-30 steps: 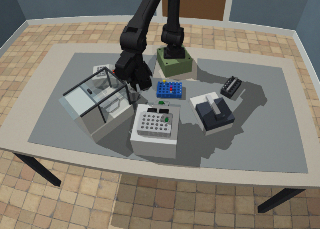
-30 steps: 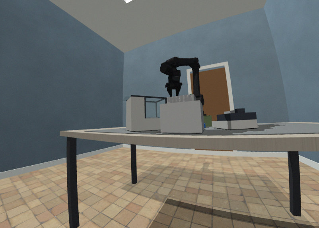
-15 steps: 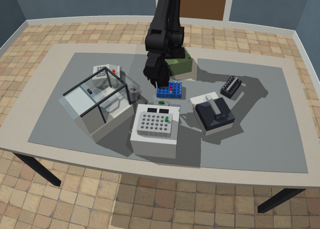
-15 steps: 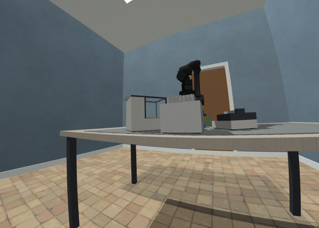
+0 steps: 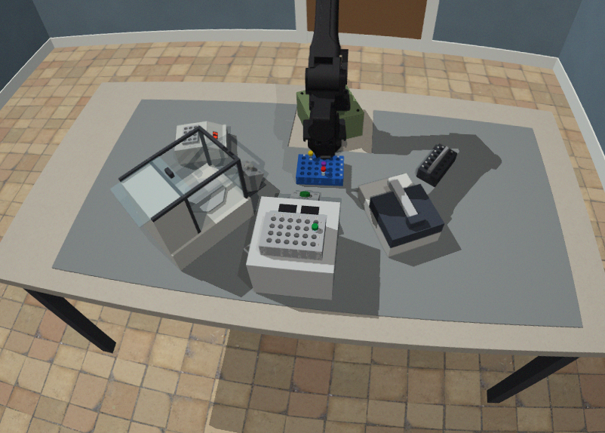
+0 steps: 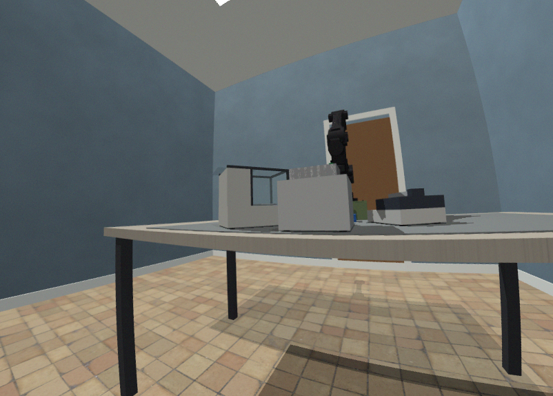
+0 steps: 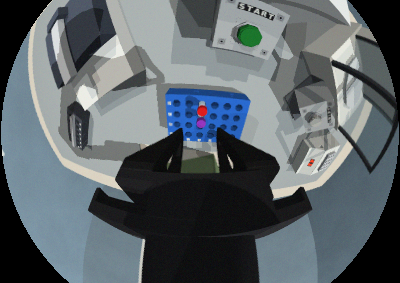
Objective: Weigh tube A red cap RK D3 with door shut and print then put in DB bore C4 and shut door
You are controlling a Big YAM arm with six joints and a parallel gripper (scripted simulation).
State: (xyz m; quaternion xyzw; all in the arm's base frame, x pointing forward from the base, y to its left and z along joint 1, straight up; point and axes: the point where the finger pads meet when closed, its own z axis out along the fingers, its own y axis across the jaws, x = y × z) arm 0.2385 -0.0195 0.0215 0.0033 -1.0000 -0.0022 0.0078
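Right now my hand is 9 cm above the blue tube rack RK, 3 cm past it and 1 cm to the left of it. The rest, counted from my hand: black magnet block MG: 32 cm to the left, 9 cm below, 5 cm behind; then grey well block: 28 cm ahead, 7 cm to the right, 4 cm above; then spectrophotometer SP: 19 cm to the left, 13 cm ahead, 4 cm below.
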